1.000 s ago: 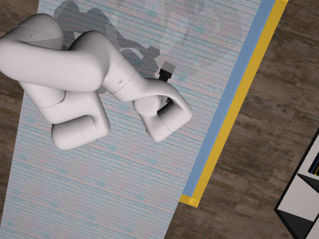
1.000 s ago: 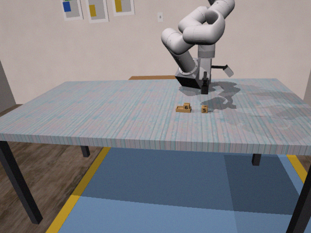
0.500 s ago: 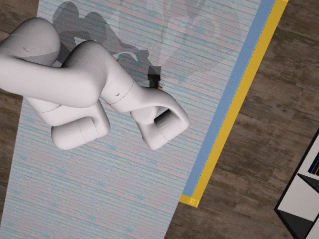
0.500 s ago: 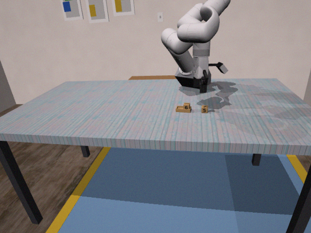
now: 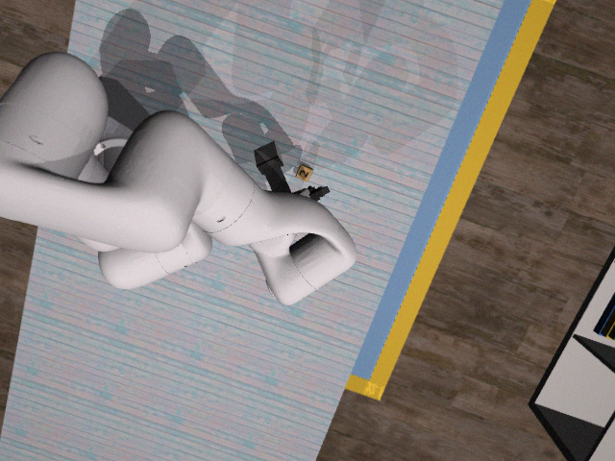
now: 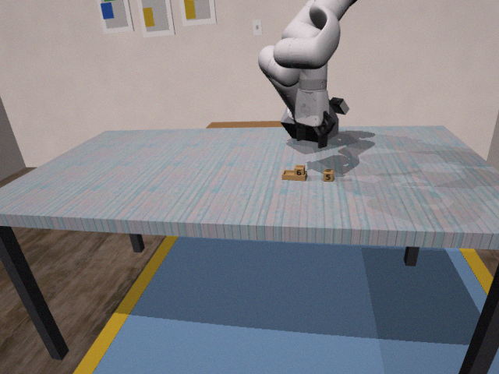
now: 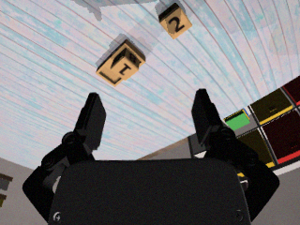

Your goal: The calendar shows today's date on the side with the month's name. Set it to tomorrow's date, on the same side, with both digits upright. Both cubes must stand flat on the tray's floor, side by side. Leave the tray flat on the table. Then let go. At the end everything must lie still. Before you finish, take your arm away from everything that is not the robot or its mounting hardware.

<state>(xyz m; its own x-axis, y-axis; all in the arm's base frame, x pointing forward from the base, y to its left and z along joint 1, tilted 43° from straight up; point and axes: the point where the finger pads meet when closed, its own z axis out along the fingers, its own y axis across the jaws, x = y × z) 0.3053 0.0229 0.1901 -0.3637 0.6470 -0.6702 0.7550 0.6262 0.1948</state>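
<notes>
Now: the wooden digit cube 100 mm below my hand, 30 mm to the right of it and 20 mm behind it. Round my hand: wooden calendar tray 120 mm below, 50 mm to the right, 30 mm behind.
</notes>
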